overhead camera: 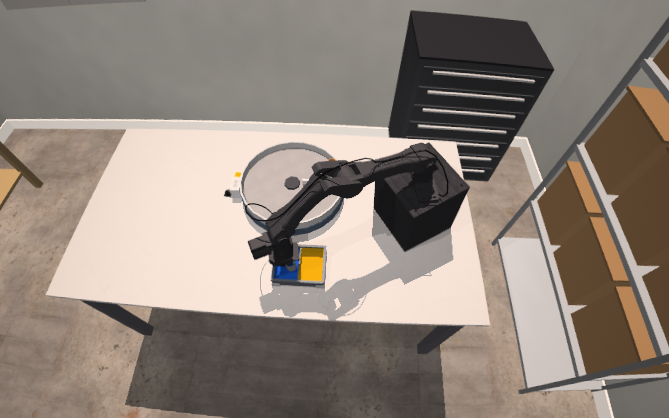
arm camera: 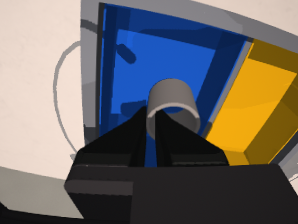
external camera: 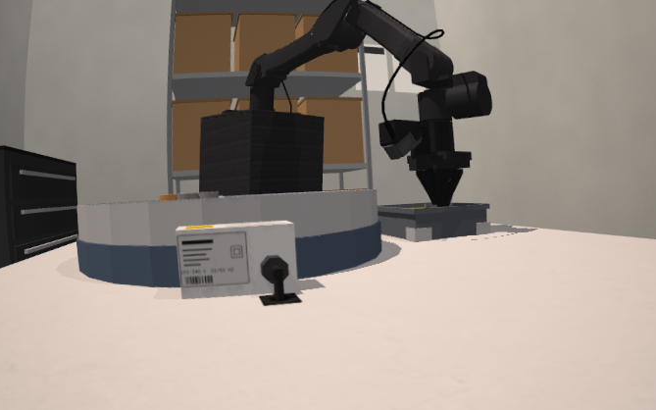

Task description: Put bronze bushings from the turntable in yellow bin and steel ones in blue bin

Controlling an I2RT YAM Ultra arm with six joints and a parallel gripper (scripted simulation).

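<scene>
My hand is 3 cm above the blue bin. Also, from my hand: yellow bin (9 cm behind, 1 cm to the left, 3 cm below); then round grey turntable (3 cm behind, 35 cm to the right, 1 cm above).
</scene>
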